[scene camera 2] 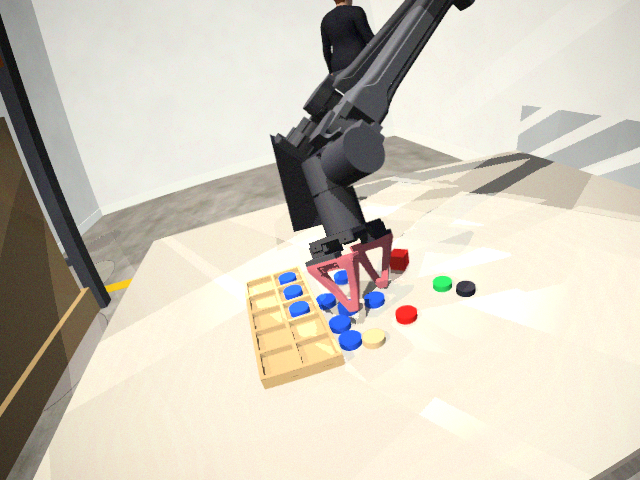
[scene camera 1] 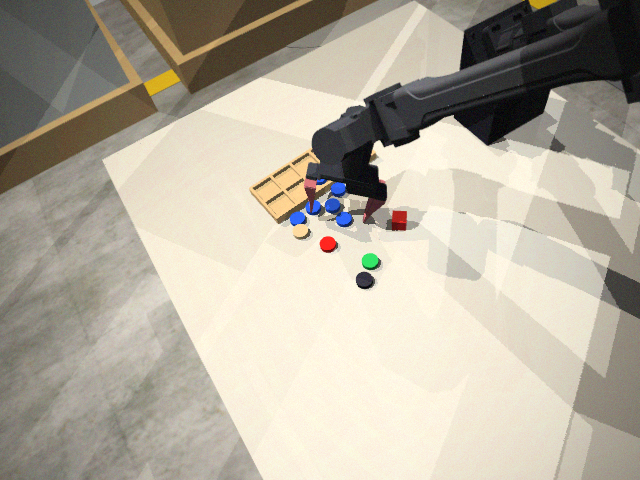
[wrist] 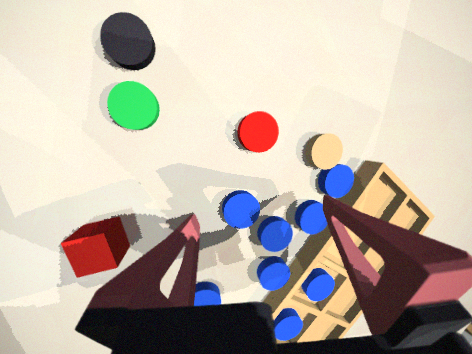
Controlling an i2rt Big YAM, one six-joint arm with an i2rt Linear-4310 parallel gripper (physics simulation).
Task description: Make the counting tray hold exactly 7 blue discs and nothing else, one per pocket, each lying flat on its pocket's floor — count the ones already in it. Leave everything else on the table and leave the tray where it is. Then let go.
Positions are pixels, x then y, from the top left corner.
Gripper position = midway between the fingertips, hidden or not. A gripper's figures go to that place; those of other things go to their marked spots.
Labels:
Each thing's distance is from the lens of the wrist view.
gripper (wrist: 258, 211): 14 cm
wooden counting tray (wrist: 331, 318): 24 cm
tan disc (wrist: 324, 151): 16 cm
red disc (wrist: 258, 132): 14 cm
green disc (wrist: 132, 105): 14 cm
The marked spots on the wooden counting tray and the green disc are 25 cm apart.

